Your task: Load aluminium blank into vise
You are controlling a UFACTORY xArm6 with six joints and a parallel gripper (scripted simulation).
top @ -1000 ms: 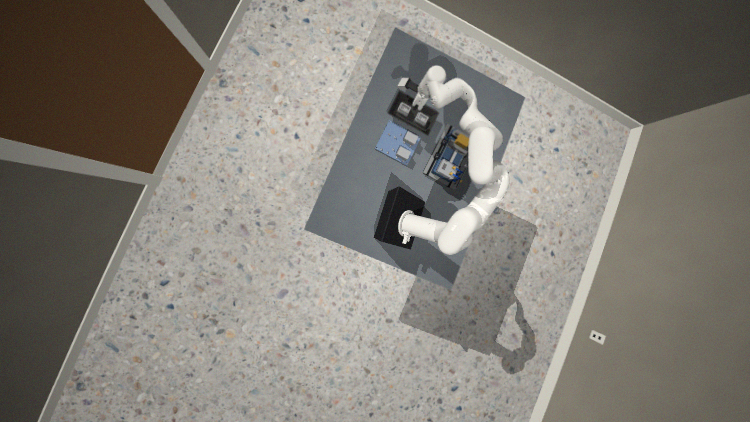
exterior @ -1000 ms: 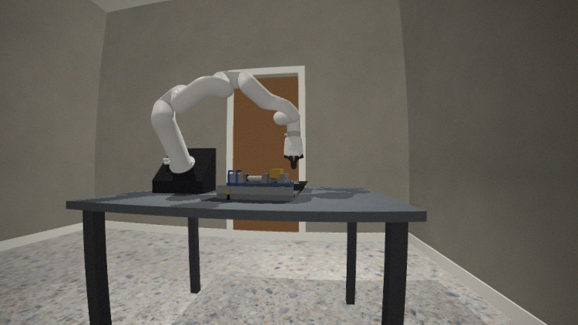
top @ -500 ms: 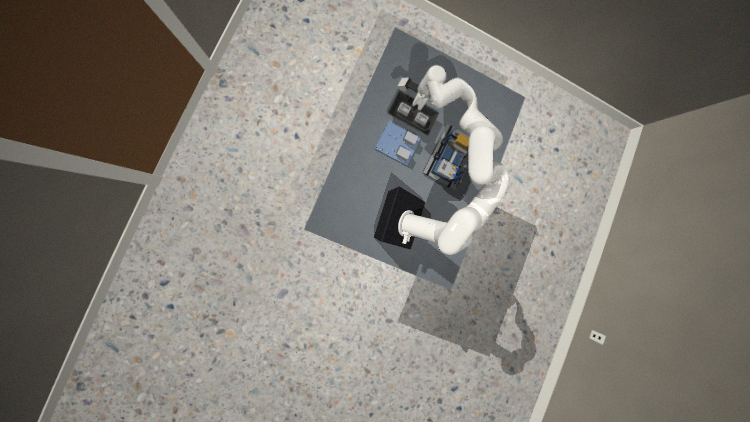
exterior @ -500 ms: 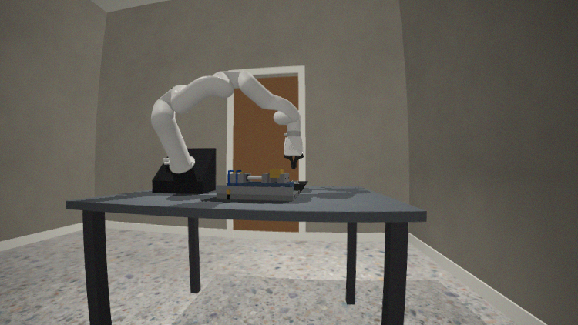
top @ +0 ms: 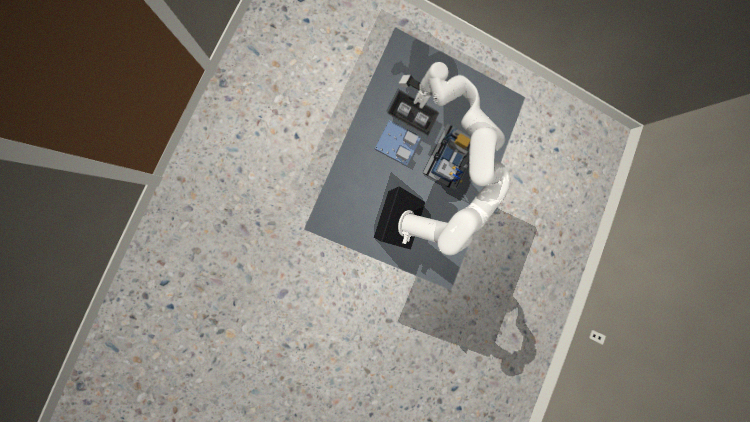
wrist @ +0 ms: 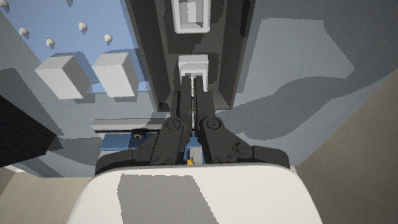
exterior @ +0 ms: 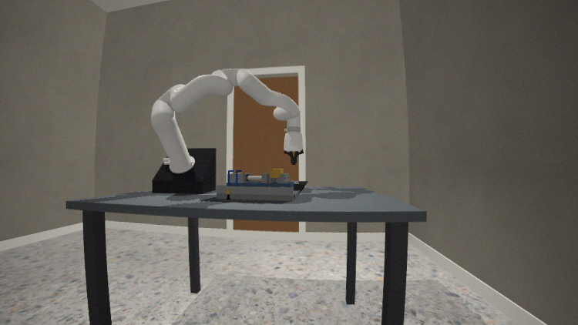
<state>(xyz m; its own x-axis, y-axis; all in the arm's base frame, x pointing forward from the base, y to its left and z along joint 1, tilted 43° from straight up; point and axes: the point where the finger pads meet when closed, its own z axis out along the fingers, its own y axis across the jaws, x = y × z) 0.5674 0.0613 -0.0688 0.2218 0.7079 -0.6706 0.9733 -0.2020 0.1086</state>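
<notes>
The brass blank is 9 cm behind my hand, 28 cm to the right of it and 6 cm below it. The rest, counted from my hand: vise: 16 cm behind, 27 cm to the right, 12 cm below.
</notes>
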